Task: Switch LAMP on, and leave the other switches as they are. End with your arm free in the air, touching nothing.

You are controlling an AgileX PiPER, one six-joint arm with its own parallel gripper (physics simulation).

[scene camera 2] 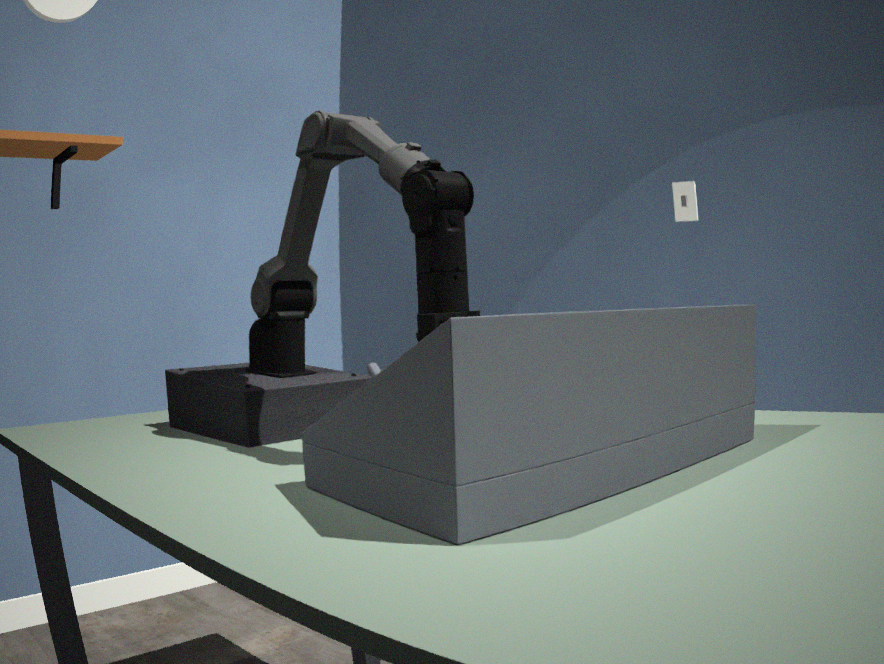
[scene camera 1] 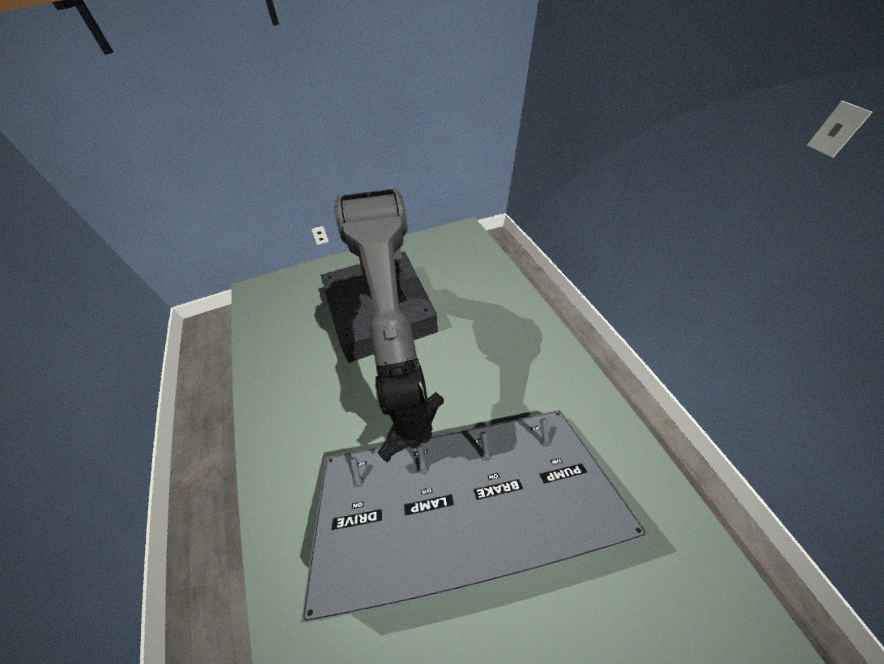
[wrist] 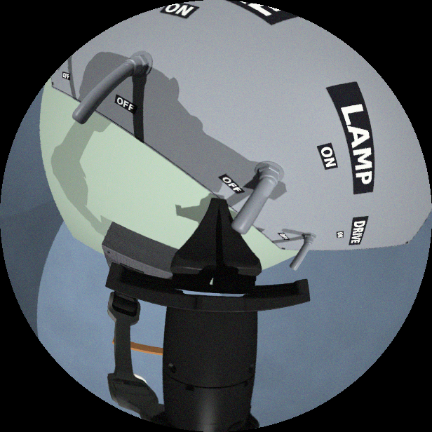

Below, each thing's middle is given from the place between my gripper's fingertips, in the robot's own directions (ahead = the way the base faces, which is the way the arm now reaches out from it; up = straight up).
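That sloped grey switch panel (scene camera 2: 489,423) is 140 mm ahead of my hand and 30 mm to the left of it.
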